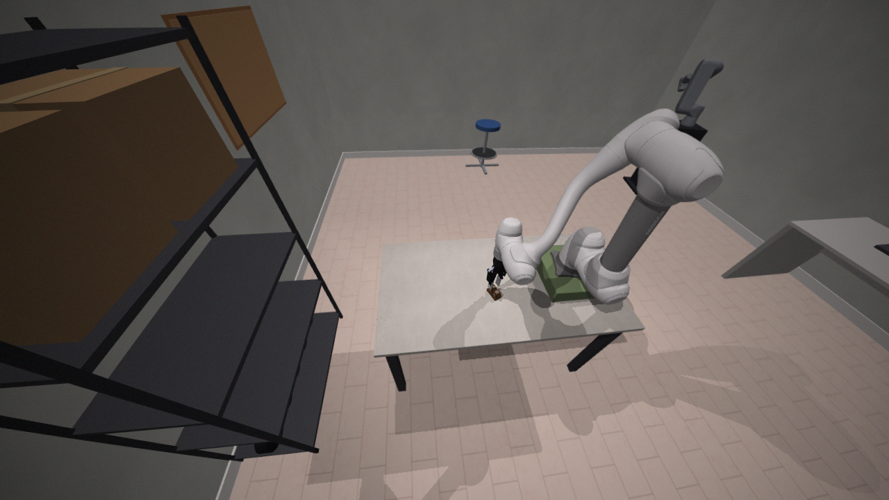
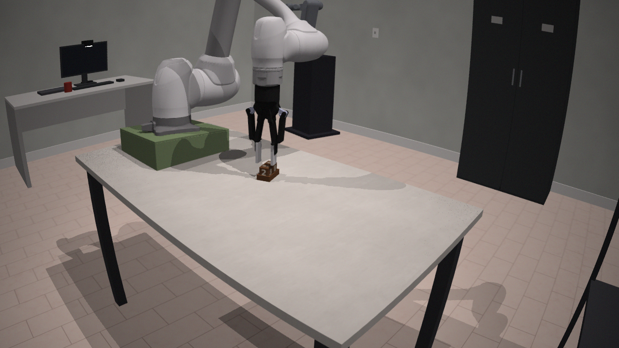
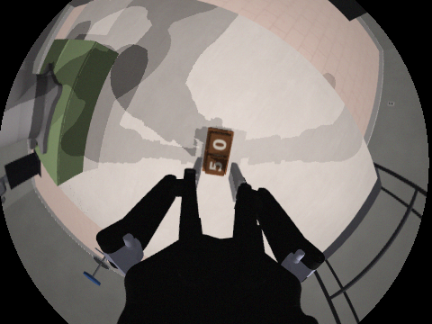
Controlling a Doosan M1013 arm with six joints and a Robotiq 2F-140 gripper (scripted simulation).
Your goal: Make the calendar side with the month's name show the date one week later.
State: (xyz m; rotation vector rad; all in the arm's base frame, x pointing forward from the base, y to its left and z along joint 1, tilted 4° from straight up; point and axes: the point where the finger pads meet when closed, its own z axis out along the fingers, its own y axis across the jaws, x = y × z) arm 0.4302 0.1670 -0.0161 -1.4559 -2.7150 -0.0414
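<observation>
Now: hand 6 cm above the brown cube. Also, from my hand: brown tray: 1 cm behind, 1 cm to the left, 7 cm below.
</observation>
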